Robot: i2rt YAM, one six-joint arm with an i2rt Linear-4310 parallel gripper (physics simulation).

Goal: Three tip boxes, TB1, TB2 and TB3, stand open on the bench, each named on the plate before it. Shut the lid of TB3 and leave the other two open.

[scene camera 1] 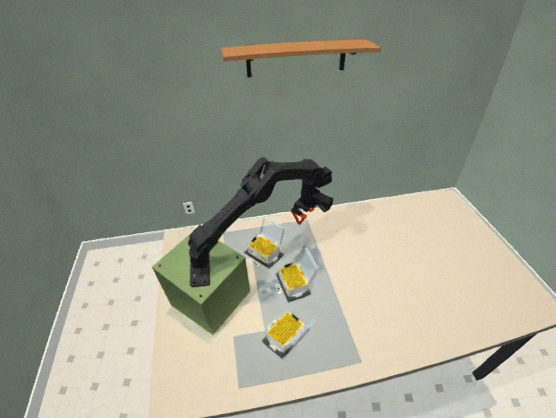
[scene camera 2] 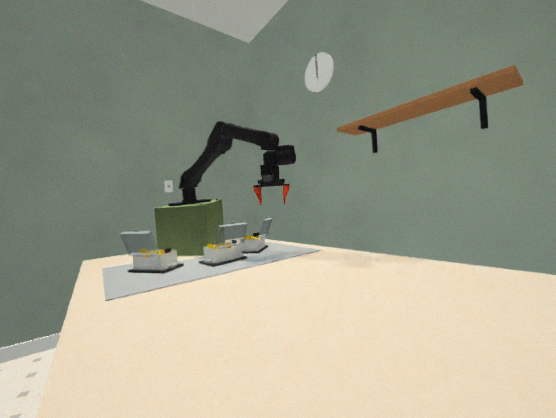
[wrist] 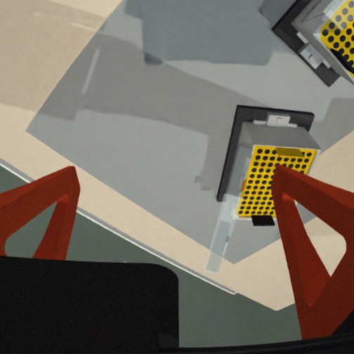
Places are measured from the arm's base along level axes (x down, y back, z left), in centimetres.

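Pixels of known places: gripper, fingertip midpoint: point(scene camera 1: 304, 217) point(scene camera 2: 272, 204); arm's base at its link origin: point(scene camera 1: 200, 262) point(scene camera 2: 190, 203).
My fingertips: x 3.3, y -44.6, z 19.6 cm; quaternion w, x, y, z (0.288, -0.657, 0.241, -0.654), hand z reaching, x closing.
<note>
Ahead of a thing's pixels: the offset from my fingertips to its top centre. "pt": to the spot under its first point. Level surfaces: height alone.
TB3 point(scene camera 1: 264, 248) point(scene camera 2: 255, 244) point(wrist: 265, 182), the box nearest the shelf wall, holds a yellow tip rack; its clear lid @[pt dx +11.3, dy +13.7, dz +5.5 cm] point(scene camera 1: 272, 231) point(scene camera 2: 266, 227) point(wrist: 219, 245) stands up open. TB2 point(scene camera 1: 293, 278) point(scene camera 2: 224, 254) point(wrist: 312, 32) is the middle box, its lid @[pt dx +9.6, dy +1.4, dz -17.8 cm] point(scene camera 1: 310, 263) point(scene camera 2: 233, 230) open. TB1 point(scene camera 1: 285, 331) point(scene camera 2: 155, 261) is farthest from that wall, its lid @[dx +5.6, dy +12.6, dz -46.9 cm] point(scene camera 1: 306, 329) point(scene camera 2: 138, 242) open. My gripper point(scene camera 1: 306, 216) point(scene camera 2: 272, 203) point(wrist: 175, 176) is open and empty, high above the bench, off to the lid side of TB3. One finger hides part of TB3 in the wrist view. The name plates are not readable.
The boxes stand on a grey mat @[dx +20.9 cm] point(scene camera 1: 330, 345) point(scene camera 2: 120, 290) point(wrist: 165, 150) on the bench @[dx +21.2 cm] point(scene camera 1: 425, 260) point(scene camera 2: 325, 340). The arm's green base block point(scene camera 1: 200, 300) point(scene camera 2: 187, 230) stands beside the mat. An orange shelf point(scene camera 1: 300, 48) point(scene camera 2: 435, 102) hangs on the wall above the bench.
</note>
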